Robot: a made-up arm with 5 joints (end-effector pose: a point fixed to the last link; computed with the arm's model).
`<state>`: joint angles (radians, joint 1 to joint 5).
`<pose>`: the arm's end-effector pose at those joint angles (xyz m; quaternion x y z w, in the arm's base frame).
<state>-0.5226 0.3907 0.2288 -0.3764 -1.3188</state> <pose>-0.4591 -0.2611 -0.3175 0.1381 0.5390 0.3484 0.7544</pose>
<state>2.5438 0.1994 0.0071 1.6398 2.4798</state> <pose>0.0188 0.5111 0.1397 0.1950 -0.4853 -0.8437 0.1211</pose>
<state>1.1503 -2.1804 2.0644 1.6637 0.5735</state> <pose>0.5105 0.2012 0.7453 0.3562 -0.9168 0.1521 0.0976</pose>
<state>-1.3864 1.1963 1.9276 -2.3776 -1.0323</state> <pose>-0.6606 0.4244 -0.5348 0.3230 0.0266 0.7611 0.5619</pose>
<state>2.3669 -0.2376 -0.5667 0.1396 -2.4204</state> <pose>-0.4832 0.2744 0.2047 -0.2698 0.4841 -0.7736 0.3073</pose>
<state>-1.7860 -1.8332 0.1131 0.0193 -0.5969</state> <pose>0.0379 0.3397 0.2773 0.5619 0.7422 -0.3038 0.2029</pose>
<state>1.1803 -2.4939 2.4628 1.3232 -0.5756</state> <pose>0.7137 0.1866 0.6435 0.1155 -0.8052 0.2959 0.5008</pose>
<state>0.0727 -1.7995 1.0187 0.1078 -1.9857</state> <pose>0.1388 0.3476 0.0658 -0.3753 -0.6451 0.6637 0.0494</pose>
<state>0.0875 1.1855 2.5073 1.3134 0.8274</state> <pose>-0.3419 0.0019 0.3021 0.7698 0.3646 -0.1601 0.4988</pose>
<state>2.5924 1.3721 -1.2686 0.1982 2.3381</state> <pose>0.3629 0.3201 0.2338 -0.3589 -0.2764 0.4273 0.7825</pose>
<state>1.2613 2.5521 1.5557 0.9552 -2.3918</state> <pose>0.4780 -0.0259 0.6997 -0.8233 -0.2888 0.0272 0.4878</pose>
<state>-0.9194 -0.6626 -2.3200 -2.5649 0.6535</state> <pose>-0.3723 -0.1345 -0.9321 -0.2542 -0.0126 -0.0514 0.9657</pose>
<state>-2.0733 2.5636 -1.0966 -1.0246 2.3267</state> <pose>0.3346 -0.1243 0.0218 -0.9774 -0.1406 -0.1535 0.0357</pose>
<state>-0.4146 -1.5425 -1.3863 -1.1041 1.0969</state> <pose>-0.1029 -0.4450 0.2064 -0.4230 0.5564 0.6734 0.2408</pose>
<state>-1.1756 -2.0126 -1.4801 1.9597 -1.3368</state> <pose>-0.1691 0.7311 0.2756 0.4975 0.7999 -0.3356 0.0092</pose>
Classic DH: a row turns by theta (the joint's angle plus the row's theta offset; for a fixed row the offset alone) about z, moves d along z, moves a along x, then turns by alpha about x. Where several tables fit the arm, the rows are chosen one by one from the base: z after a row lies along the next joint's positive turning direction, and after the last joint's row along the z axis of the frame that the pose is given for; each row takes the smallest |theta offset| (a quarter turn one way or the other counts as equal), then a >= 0, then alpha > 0; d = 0 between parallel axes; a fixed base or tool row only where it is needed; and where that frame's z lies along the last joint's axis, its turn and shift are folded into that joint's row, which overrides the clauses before.
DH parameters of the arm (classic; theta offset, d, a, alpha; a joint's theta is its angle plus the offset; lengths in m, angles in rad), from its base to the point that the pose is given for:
base (fixed): -1.5708 0.05 0 1.5708
joint 1: 0 -0.08 0.25 -1.5708
joint 2: 0 -0.02 0.06 1.5708
joint 3: 1.2298 0 0.3289 0
joint 4: 0.341 0.25 -0.35 1.5708
joint 5: -1.5708 -0.08 0.08 -1.5708
tool (fixed): 0 -0.34 0 0

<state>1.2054 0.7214 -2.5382 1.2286 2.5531</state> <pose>0.0518 -0.3957 0.3392 0.1182 -0.7968 -0.0151 0.5923</pose>
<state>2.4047 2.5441 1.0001 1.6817 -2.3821</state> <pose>0.5285 0.6435 0.1660 -0.9406 -0.2748 0.1969 0.0324</pose>
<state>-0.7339 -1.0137 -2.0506 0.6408 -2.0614</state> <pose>-0.2429 0.3287 0.0456 0.7875 0.2760 0.4229 0.3532</pose>
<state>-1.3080 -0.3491 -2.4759 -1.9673 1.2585</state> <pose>-0.0162 0.0895 -0.8038 -0.2090 -0.4188 0.1528 0.8704</pose>
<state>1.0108 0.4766 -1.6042 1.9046 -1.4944</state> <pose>-0.2432 -0.9830 0.4897 -0.5850 0.5837 -0.2402 0.5093</pose>
